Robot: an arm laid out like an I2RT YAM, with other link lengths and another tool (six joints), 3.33 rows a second.
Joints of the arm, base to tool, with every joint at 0 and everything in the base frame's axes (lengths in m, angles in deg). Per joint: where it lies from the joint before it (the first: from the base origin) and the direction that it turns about. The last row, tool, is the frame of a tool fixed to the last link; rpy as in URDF.
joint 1: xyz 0 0 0.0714 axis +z
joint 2: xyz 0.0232 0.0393 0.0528 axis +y
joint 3: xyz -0.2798 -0.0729 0 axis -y
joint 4: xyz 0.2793 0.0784 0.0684 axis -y
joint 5: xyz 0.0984 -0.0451 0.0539 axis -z
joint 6: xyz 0.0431 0 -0.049 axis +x
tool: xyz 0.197 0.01 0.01 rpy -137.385 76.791 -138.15
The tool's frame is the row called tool.
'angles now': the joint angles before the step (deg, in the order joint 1, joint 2, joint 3, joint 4, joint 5, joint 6). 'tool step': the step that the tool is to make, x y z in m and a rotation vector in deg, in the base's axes. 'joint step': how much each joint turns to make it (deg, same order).
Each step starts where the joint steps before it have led.
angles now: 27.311 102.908 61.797 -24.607 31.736 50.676
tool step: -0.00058 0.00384 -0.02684 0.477 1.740 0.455
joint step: -0.141 3.366 -0.481 2.552 -1.357 -0.066
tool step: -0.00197 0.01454 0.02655 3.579 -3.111 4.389
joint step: 0.025 -6.878 -4.691 3.936 -3.500 -3.583
